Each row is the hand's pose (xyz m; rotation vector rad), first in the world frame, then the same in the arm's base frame.
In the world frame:
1: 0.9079 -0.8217 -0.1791 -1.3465 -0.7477 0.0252
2: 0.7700 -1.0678 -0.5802 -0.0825 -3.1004 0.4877
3: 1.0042 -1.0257 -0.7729 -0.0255 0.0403 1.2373
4: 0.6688 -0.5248 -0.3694 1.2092 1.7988 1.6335
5: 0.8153 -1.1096 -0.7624 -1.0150 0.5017 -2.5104
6: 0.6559 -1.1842 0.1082 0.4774 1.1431 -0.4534
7: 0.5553 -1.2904 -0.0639 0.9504 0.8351 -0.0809
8: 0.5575 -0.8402 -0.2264 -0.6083 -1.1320 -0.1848
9: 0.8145 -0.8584 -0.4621 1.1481 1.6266 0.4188
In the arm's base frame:
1: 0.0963 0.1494 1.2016 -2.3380 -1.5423 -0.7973
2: 0.1398 -0.3342 1.1332 0.5909 1.6166 -1.2158
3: 0.3913 -0.4057 1.2926 -1.4148 -0.3744 0.6651
4: 0.3039 0.1458 0.8295 0.0649 1.1932 0.8014
5: 0.2502 -0.4883 1.1656 -0.4254 0.8435 2.9077
6: -0.4265 0.0867 1.1848 0.0623 -0.2659 -0.7664
7: -0.4260 -0.1294 1.1193 0.1608 -0.4123 -0.1524
8: -0.0356 0.0324 0.8946 -1.5863 -2.2271 -0.3145
9: 0.2152 -0.1048 1.0950 0.3097 0.4780 0.0496

